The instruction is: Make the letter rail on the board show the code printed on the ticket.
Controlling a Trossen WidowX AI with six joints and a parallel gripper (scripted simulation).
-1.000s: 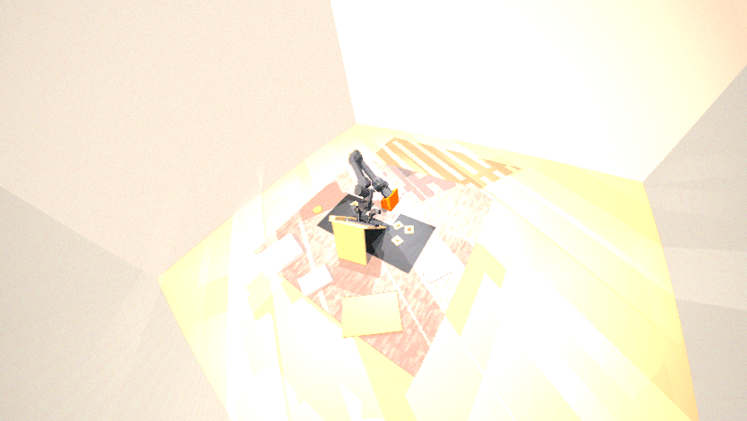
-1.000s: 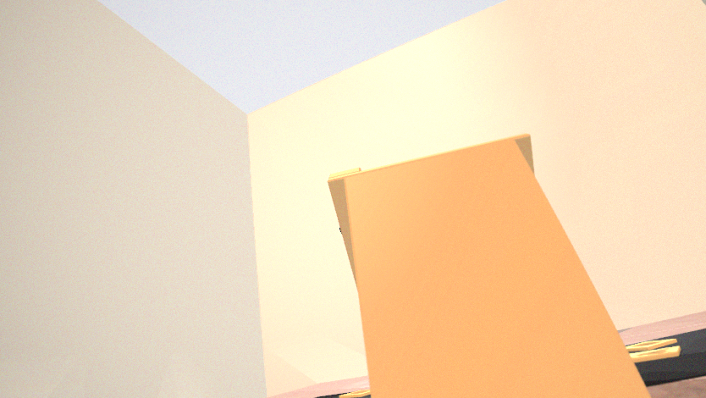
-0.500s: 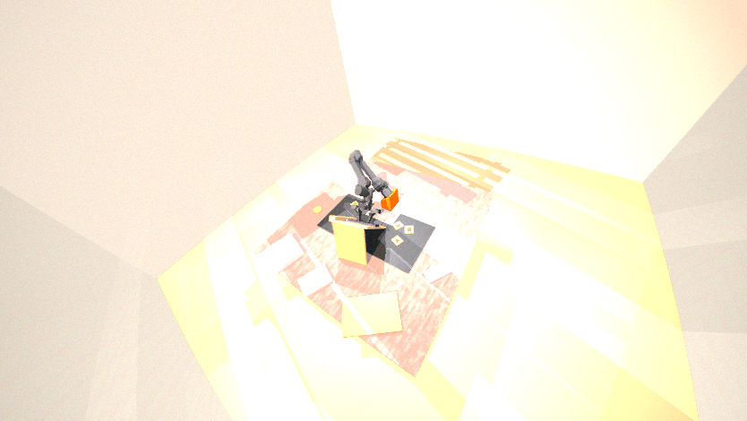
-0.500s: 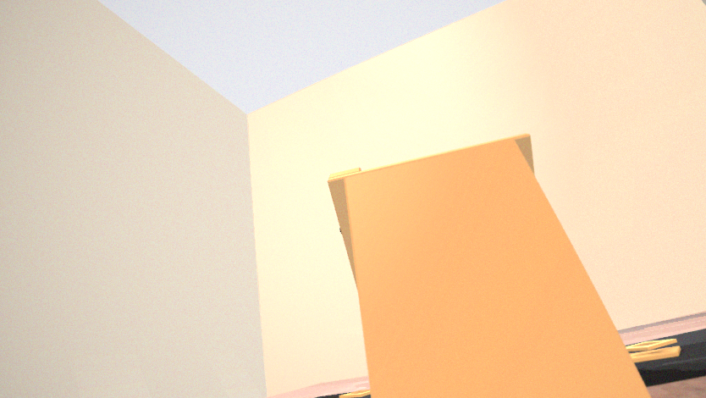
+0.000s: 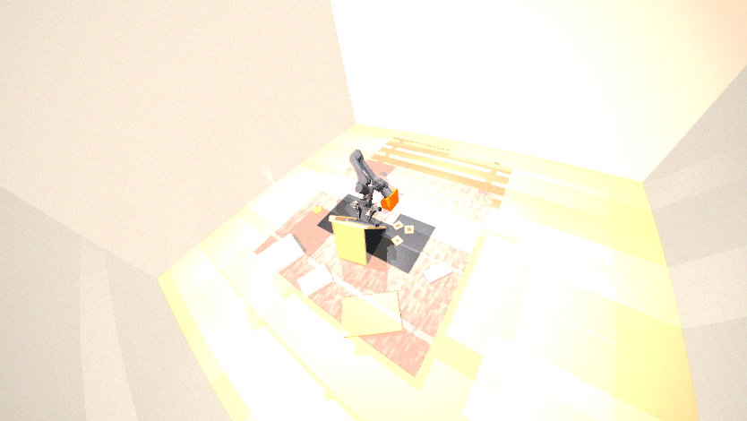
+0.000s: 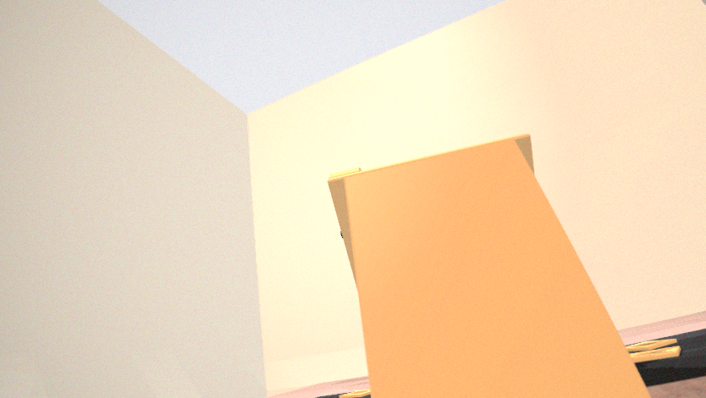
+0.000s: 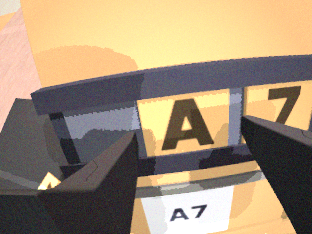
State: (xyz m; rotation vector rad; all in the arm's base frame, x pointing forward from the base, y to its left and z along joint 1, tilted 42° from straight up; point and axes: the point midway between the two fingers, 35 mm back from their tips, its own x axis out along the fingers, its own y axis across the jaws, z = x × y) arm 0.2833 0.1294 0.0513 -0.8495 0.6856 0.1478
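Now: gripper tip 10 mm short of the letter tile and 10 mm above it. The rest, counted from my gripper tip: white ticket (40 mm behind, 20 mm to the right, 90 mm below); then flat yellow slab (350 mm ahead, 360 mm to the left, 160 mm below); then black mat (120 mm behind, 40 mm to the right, 170 mm below).
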